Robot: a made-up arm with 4 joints.
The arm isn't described. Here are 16 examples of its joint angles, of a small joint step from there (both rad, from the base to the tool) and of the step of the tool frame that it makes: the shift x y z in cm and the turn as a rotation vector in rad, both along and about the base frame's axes.
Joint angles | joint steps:
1: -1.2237 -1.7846 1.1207 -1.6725 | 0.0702 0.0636 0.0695 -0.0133
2: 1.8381 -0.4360 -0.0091 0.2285 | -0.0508 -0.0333 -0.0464 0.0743
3: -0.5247 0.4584 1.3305 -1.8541 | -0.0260 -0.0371 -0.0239 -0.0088
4: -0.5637 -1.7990 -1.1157 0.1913 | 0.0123 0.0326 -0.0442 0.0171
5: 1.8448 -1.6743 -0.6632 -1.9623 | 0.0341 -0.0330 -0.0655 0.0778
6: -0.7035 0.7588 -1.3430 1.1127 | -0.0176 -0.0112 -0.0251 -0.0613
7: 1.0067 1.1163 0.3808 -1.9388 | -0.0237 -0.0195 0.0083 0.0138
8: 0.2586 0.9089 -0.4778 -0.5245 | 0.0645 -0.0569 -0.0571 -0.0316
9: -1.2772 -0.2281 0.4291 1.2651 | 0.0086 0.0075 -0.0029 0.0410
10: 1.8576 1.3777 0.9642 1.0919 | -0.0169 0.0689 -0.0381 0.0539
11: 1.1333 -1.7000 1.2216 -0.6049 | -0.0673 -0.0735 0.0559 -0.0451
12: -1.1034 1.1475 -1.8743 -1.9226 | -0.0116 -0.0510 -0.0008 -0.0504
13: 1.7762 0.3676 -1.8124 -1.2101 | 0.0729 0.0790 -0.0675 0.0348
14: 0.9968 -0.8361 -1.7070 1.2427 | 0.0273 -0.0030 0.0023 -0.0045
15: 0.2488 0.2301 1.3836 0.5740 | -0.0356 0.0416 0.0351 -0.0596
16: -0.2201 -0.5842 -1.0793 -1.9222 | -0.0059 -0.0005 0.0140 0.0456
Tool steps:
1: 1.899 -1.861 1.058 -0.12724 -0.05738 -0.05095
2: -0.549 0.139 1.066 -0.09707 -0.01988 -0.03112
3: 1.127 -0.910 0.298 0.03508 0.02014 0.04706
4: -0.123 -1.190 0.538 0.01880 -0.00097 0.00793
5: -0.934 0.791 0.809 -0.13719 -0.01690 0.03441
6: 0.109 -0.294 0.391 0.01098 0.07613 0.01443
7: -0.734 -0.676 0.381 -0.01911 0.03006 -0.00135
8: 1.147 -1.911 -2.304 -0.00635 -0.04706 0.10731
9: 0.044 0.067 0.214 -0.00090 -0.03625 0.02872
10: -1.135 2.561 0.422 0.01705 0.06733 -0.00582
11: 2.022 2.702 -0.540 -0.00188 0.11017 0.00559
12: 0.540 -2.088 0.588 0.02936 0.05904 0.02367
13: 3.234 2.555 -0.707 -0.00488 -0.09468 0.02465
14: 0.049 0.028 0.205 -0.00157 -0.02893 -0.00371
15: -1.771 1.409 0.581 0.06523 0.00046 -0.08160
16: -0.006 -0.014 -0.163 0.03733 -0.01487 -0.00843
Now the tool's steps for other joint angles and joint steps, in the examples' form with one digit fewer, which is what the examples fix.
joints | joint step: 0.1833 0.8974 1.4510 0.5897 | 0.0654 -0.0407 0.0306 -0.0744
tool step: 1.57 -1.48 -2.88 0.0174 -0.1348 -0.0085
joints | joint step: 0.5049 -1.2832 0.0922 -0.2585 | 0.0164 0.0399 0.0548 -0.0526
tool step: -1.15 -1.07 -0.17 0.0309 0.0262 -0.1092
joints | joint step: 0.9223 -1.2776 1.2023 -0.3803 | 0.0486 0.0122 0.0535 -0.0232
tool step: -0.97 -0.32 0.69 0.0656 -0.0296 -0.0332
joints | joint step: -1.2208 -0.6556 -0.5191 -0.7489 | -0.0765 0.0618 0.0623 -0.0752
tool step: -0.49 0.05 2.89 -0.1505 0.1384 -0.0103
